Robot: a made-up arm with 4 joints.
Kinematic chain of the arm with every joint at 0, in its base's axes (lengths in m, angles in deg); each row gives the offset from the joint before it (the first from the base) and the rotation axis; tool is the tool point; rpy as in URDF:
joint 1: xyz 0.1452 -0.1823 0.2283 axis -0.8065 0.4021 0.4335
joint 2: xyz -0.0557 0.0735 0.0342 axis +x
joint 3: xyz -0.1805 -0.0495 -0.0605 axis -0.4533 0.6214 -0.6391
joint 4: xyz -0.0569 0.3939 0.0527 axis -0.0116 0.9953 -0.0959
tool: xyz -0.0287 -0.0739 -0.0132 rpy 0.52 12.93 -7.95
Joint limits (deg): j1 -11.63..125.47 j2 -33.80..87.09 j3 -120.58..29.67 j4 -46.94..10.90
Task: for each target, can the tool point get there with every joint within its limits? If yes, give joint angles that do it. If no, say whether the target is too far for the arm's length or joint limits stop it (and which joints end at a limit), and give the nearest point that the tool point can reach.
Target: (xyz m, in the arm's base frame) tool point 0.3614 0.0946 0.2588
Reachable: no: joint limits stop it (at a limit: joint 1, joint 3, joint 4) | nearest point -0.0143 0.1898 0.2228 | short by 0.389 m
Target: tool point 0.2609 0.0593 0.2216
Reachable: no: joint limits stop it (at a limit: joint 1, joint 3, joint 4) | nearest point -0.0116 0.1778 0.1709 | short by 0.301 m
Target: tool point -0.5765 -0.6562 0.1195
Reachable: no: too far | nearest point -0.3791 -0.3799 0.2366 | short by 0.359 m
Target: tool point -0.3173 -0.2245 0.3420
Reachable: yes | joints 108.00 -7.41 -6.95 -8.70
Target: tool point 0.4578 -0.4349 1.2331
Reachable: no: too far | nearest point 0.0089 -0.1821 0.7676 | short by 0.694 m
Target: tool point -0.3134 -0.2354 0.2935
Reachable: yes | joints 98.90 -12.54 -3.57 -17.09
